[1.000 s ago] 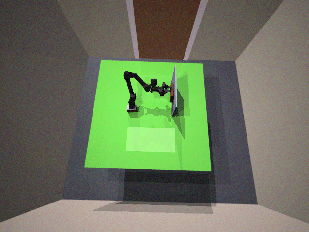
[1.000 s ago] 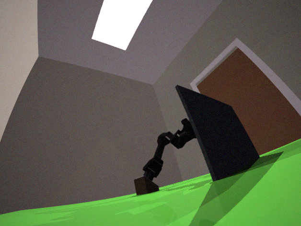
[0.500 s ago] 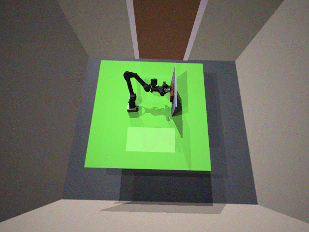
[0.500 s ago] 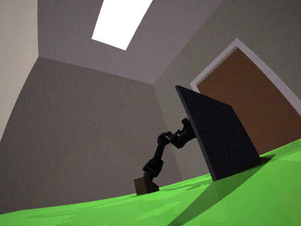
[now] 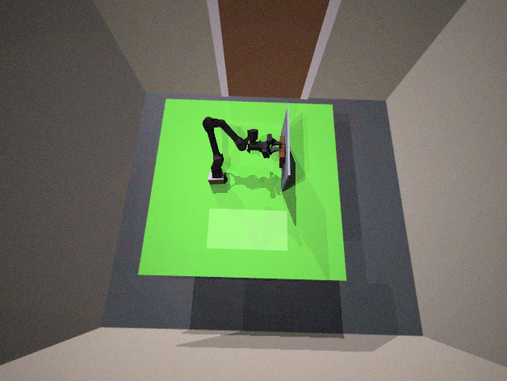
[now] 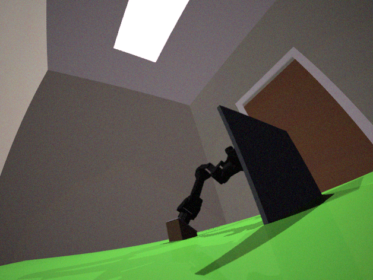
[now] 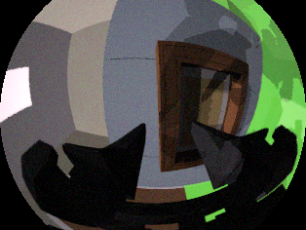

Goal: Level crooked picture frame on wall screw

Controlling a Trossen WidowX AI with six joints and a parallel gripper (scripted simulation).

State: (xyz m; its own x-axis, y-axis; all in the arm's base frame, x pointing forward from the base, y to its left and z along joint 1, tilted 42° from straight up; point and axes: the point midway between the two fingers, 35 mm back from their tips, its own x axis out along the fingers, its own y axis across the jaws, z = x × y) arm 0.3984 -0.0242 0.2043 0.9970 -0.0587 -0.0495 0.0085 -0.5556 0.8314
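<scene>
Now: gripper tip 10 mm short of the brown picture frame, 10 mm to the left of it and 50 mm above it. From my gripper tip the other things lie so: grey wall panel (20 mm ahead, 70 mm below).
</scene>
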